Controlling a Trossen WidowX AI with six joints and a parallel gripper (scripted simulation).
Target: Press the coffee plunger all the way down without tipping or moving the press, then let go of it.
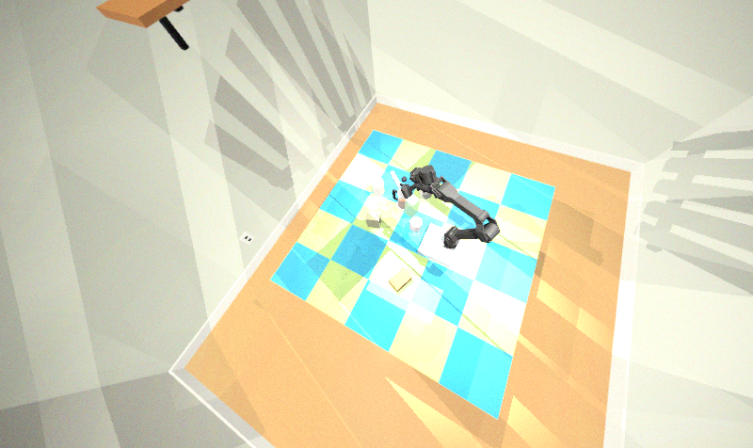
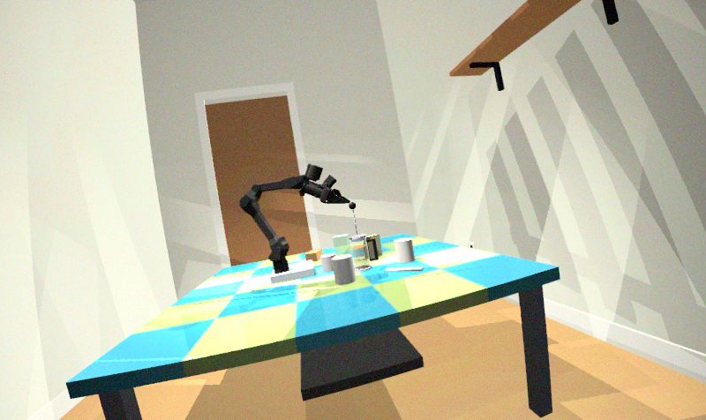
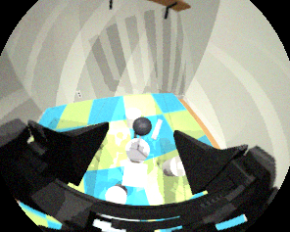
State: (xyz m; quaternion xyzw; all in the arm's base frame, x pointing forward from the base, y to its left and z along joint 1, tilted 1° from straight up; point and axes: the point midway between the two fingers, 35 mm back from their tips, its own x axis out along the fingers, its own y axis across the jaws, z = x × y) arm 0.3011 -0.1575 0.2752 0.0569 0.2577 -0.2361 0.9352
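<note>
Now: gripper tip 30 mm short of the coffee press, 10 mm to the left of it and 160 mm above it. Round my gripper tip: pale green block (50 mm behind, 30 mm to the left, 220 mm below); flat white strip (120 mm ahead, 190 mm to the right, 290 mm below).
</note>
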